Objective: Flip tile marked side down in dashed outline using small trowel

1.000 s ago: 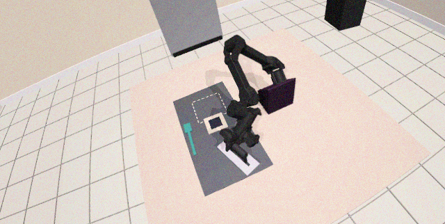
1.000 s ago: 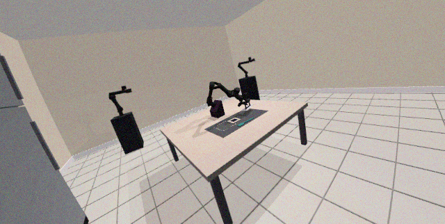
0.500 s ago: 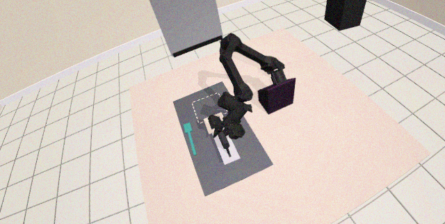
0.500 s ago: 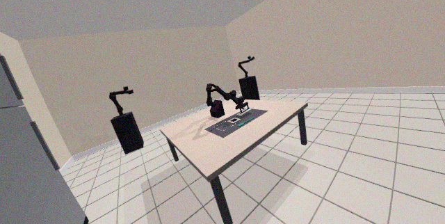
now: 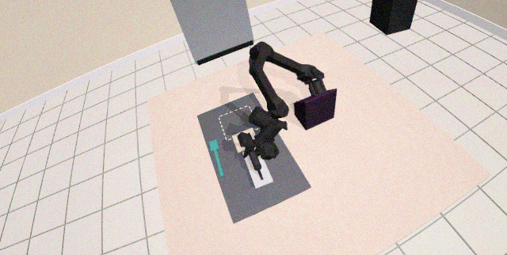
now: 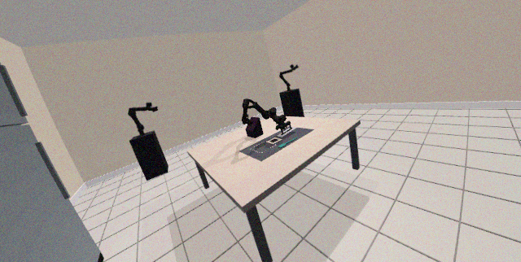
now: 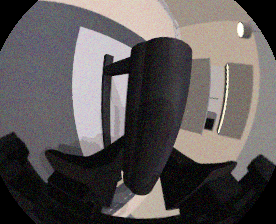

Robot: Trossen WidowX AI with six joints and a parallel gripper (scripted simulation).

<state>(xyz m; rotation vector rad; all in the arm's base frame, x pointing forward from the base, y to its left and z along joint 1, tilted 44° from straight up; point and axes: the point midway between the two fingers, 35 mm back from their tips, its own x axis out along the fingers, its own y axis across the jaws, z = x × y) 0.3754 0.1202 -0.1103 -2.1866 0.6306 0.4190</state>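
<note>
Now: the dark grey mat 12 cm to the right of my gripper tip and 9 cm below it. From my gripper tip the other things lie so: teal trowel: 14 cm ahead, 12 cm to the right, 7 cm below; tile: 1 cm behind, 15 cm to the right, 7 cm below.
</note>
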